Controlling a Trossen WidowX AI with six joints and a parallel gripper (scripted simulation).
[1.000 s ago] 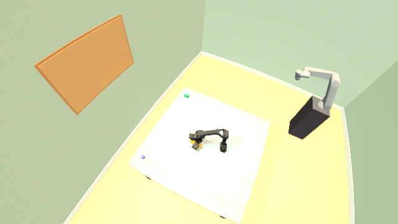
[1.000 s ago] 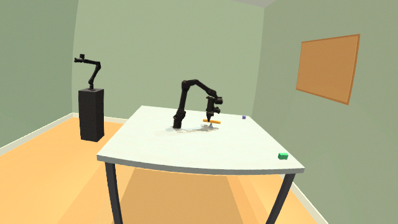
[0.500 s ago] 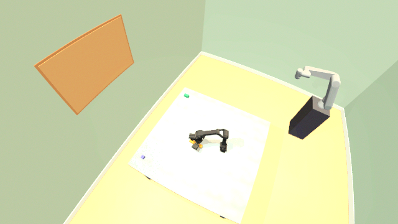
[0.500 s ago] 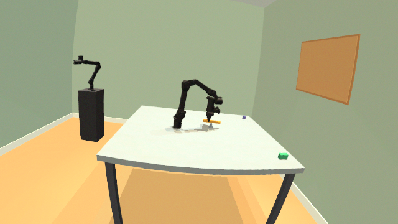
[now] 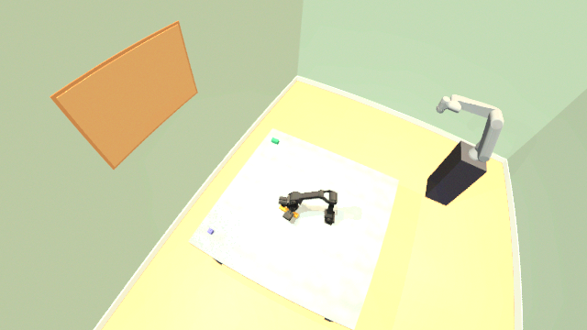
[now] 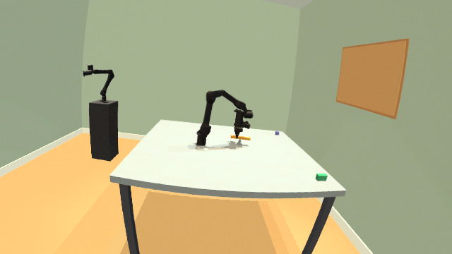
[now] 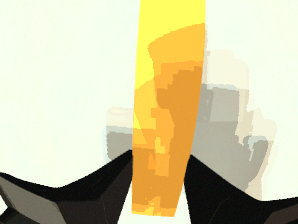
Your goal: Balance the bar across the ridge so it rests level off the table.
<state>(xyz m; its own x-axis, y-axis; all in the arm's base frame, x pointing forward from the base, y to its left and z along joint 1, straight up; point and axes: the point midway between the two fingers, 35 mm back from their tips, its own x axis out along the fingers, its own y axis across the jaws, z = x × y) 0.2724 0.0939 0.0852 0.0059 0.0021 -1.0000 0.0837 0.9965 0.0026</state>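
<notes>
Right now the orange-yellow bar is 30 mm ahead of my gripper tip. The rest, counted from my gripper tip: green block (470 mm ahead, 590 mm to the right, 30 mm below); then small purple block (470 mm ahead, 410 mm to the left, 30 mm below).
</notes>
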